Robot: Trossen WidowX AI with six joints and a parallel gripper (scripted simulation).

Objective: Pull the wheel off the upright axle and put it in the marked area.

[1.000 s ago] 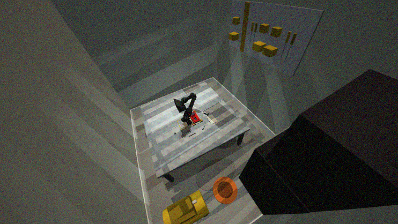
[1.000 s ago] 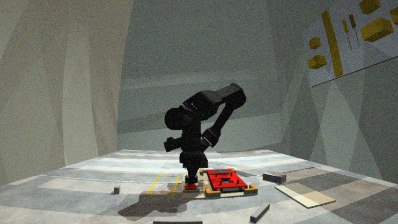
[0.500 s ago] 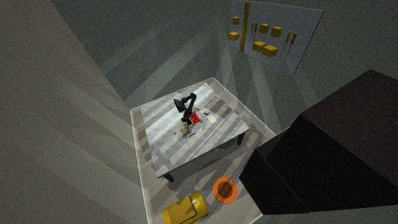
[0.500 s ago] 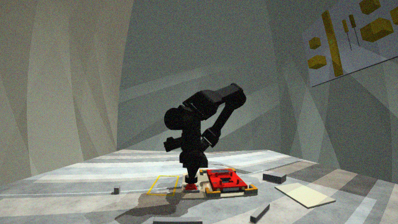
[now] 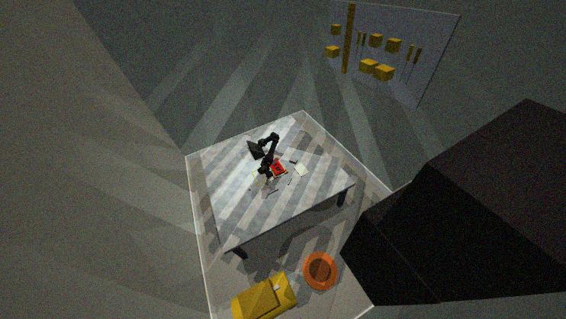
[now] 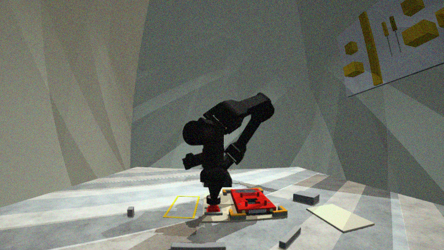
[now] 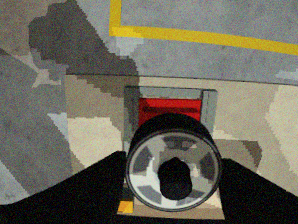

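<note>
My gripper tip is now right at the wheel. The rest, counted from my gripper tip: small grey cube 6 cm ahead, 22 cm to the right, 3 cm below; grey block 8 cm behind, 31 cm to the left, 3 cm below; upright axle 1 cm below.
</note>
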